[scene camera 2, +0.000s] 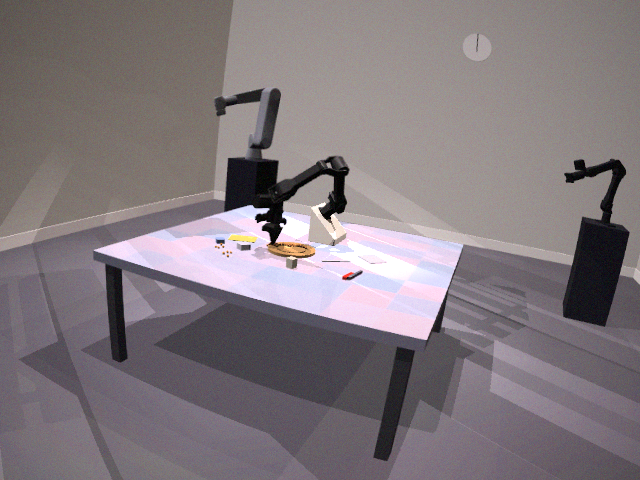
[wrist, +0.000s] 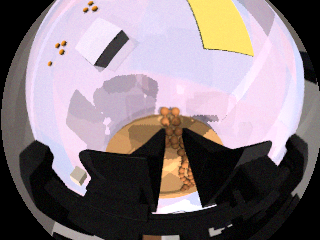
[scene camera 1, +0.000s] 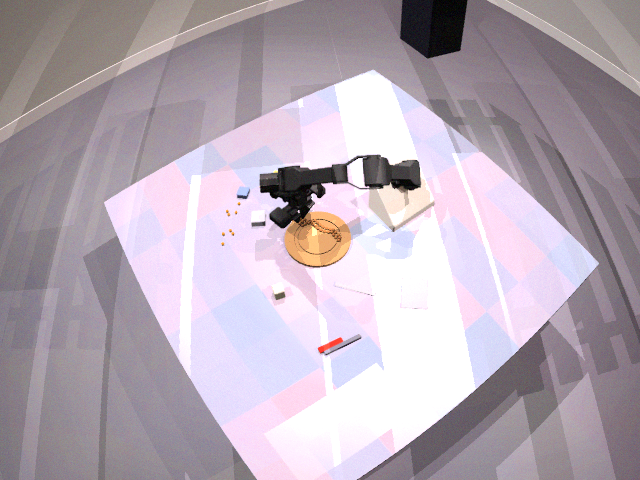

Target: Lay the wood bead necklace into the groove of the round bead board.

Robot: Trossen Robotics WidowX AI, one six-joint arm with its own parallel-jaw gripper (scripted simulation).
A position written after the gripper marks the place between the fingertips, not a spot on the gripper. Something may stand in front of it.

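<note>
The gripper (scene camera 1: 299,220) is visible, and the wrist view (wrist: 173,132) shows the gripper too.
</note>
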